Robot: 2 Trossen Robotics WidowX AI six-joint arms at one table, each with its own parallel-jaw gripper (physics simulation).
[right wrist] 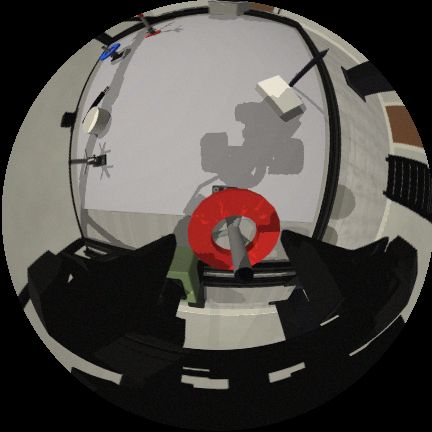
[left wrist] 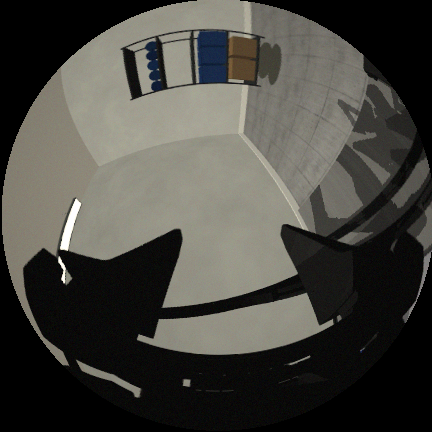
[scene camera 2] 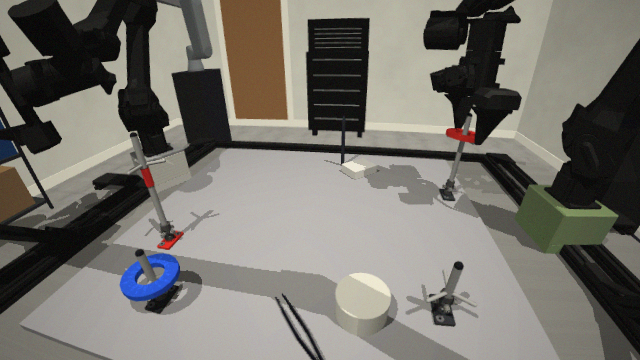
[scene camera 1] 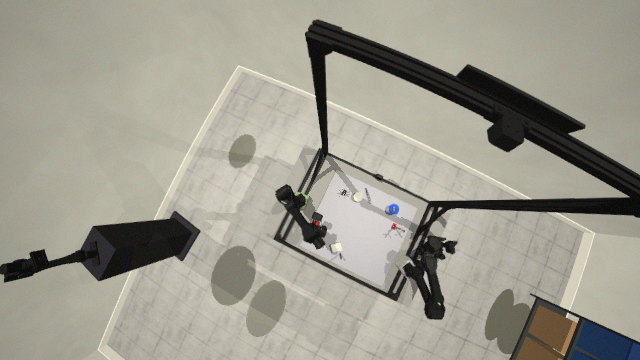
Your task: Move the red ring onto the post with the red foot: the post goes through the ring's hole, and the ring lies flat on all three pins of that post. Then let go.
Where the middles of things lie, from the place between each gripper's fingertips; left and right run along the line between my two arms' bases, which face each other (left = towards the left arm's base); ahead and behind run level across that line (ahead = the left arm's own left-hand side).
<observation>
My left gripper is now 25 cm to the left of the red-footed post [scene camera 2: 165, 225], 14 cm above it and 9 cm short of it. The rest, counted from my left hand: blue ring [scene camera 2: 128, 284]: 33 cm to the right, 20 cm below, 1 cm behind; cream cylinder [scene camera 2: 362, 301]: 59 cm to the right, 23 cm below, 5 cm ahead; white block [right wrist: 276, 92]: 53 cm to the right, 44 cm ahead, 24 cm below.
Right now the red ring [right wrist: 232, 201] is right at my right hand. From my right hand the other things lie so: blue ring (38 cm behind, 41 cm to the left, 9 cm below); then cream cylinder (32 cm behind, 16 cm to the left, 12 cm below); then white block (6 cm ahead, 22 cm to the left, 12 cm below).
</observation>
